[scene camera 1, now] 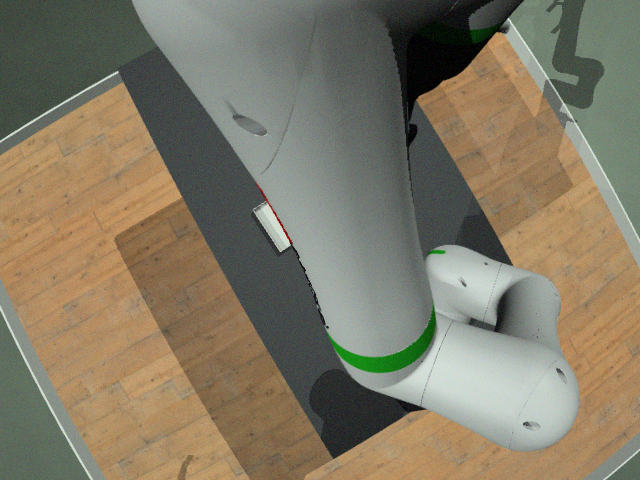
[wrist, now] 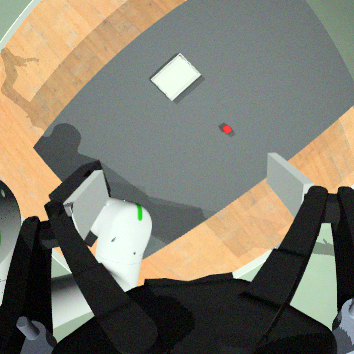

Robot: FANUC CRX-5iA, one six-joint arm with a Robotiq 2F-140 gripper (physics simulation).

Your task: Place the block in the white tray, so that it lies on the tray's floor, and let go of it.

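Frame: origin at the arm's base, x back, y right, z up, level; metres.
Seen in the pictures: gripper, between the fingertips: (wrist: pixel 185 176).
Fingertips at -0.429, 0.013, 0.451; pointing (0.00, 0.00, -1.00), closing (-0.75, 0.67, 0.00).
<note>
A point is followed by its place in that frame, as x, y, z.
The red block (wrist: pixel 227 129) @(-0.489, 0.234, -0.372) is small and lies on the dark grey table top in the wrist view, to the lower right of the white tray and apart from it. The arm hides the block in the scene view. The white tray (scene camera 1: pixel 272 227) @(-0.511, -0.134, -0.393) (wrist: pixel 176 76) @(-0.509, -0.090, -0.393) is shallow and rectangular. The wrist view shows its floor with nothing on it; in the scene view the arm covers part of it. My gripper (wrist: pixel 185 176) @(-0.429, 0.013, 0.451) is wide open and empty, high above the table, with block and tray beyond its fingertips. The arm hides most or all of the gripper in the scene view.
The dark grey table top (scene camera 1: pixel 279 310) @(-0.278, -0.289, -0.396) (wrist: pixel 280 65) @(-0.897, 0.212, -0.397) has wooden flooring (scene camera 1: pixel 77 289) around it. My arm's large grey link (scene camera 1: pixel 356 206) @(-0.350, -0.138, 0.743) fills the middle of the scene view. The white arm base part (wrist: pixel 122 240) @(-0.131, 0.087, 0.193) stands near the left finger in the wrist view.
</note>
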